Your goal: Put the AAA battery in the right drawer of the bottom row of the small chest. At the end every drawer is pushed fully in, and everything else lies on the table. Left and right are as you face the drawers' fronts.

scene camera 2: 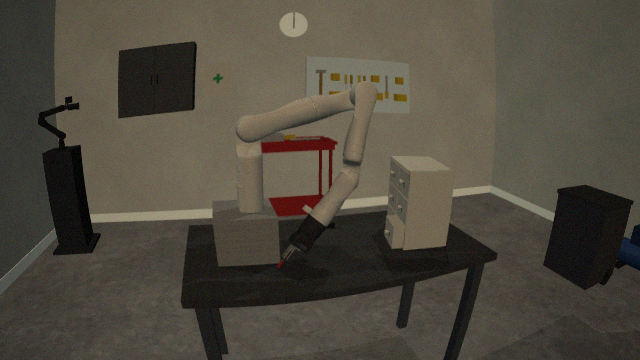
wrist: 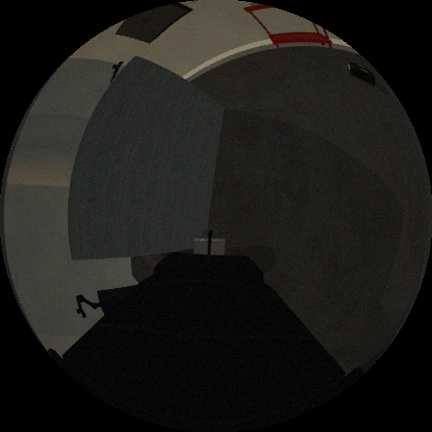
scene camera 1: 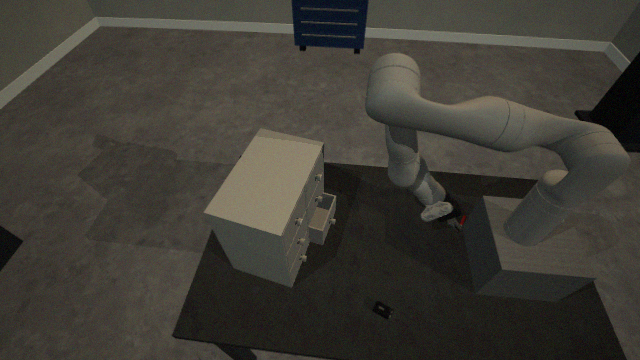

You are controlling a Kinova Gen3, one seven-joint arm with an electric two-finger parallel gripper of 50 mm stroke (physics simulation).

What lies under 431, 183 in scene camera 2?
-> A small white chest.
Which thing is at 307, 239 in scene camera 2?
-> My gripper.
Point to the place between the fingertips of my gripper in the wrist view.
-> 209, 238
